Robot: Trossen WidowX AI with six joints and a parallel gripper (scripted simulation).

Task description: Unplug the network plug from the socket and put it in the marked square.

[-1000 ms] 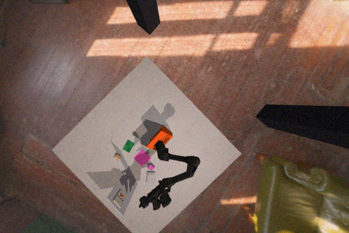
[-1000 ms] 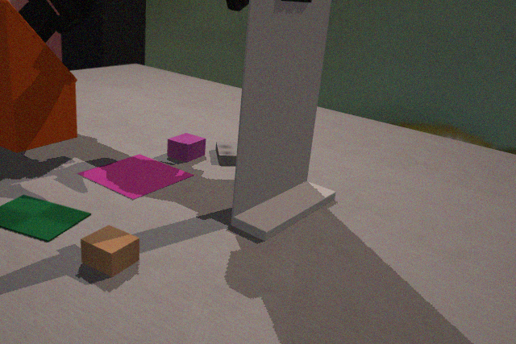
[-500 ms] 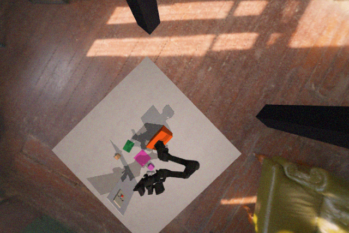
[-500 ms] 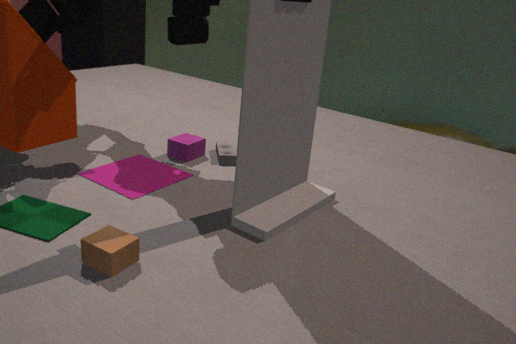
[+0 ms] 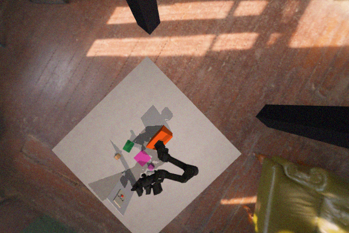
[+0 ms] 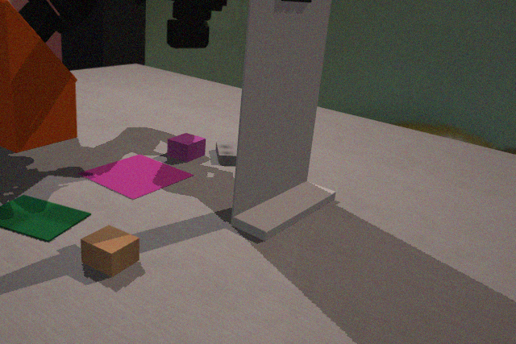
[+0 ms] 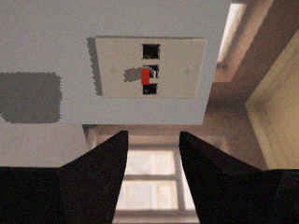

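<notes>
Now: the network plug 11 cm ahead of my gripper tip and 2 cm to the right of it. Round my gripper tip: flat magenta square 28 cm below, 9 cm behind, 6 cm to the right; grey piece 27 cm below, 12 cm to the left; upright grey panel 13 cm ahead, 11 cm below, 2 cm to the right.
</notes>
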